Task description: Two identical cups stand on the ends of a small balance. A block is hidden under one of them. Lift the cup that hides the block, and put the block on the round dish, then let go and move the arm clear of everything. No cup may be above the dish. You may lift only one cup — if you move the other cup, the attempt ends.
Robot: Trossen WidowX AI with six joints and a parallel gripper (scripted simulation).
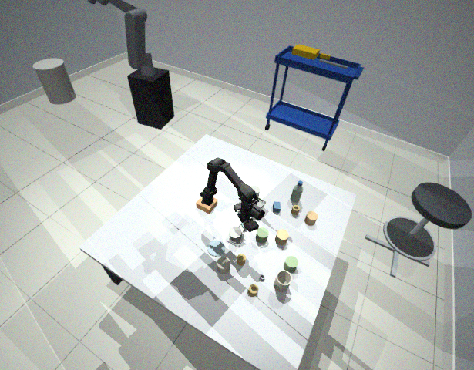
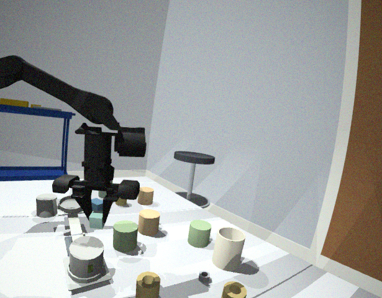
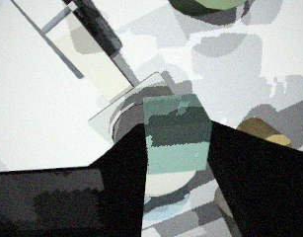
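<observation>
My gripper tip is 12 cm past the round light-blue dish, 13 cm to the left of it and 12 cm above it. The rest, counted from my gripper tip: small nut 18 cm ahead, 20 cm to the right, 12 cm below; then small balance 1 cm behind, 10 cm to the left, 9 cm below; then beige cup 28 cm ahead, 20 cm to the right, 8 cm below.
</observation>
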